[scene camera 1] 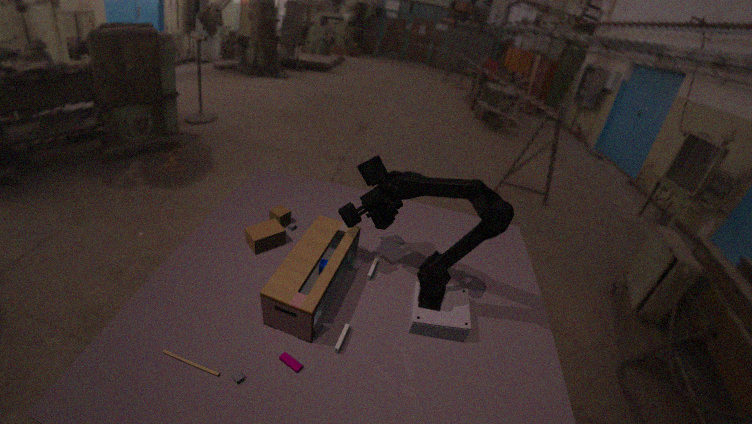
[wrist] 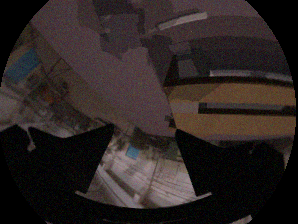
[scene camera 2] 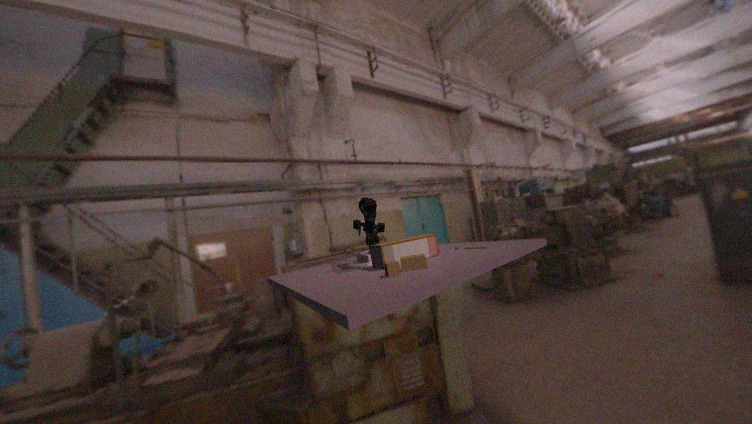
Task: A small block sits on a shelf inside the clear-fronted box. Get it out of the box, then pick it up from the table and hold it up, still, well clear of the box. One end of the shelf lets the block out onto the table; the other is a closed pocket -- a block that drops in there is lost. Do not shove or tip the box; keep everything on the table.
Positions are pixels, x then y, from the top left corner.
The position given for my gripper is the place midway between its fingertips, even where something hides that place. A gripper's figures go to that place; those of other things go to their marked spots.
My gripper (scene camera 1: 358, 208) is 104 cm from the lens. A box (scene camera 1: 296, 299): 81 cm from the lens.
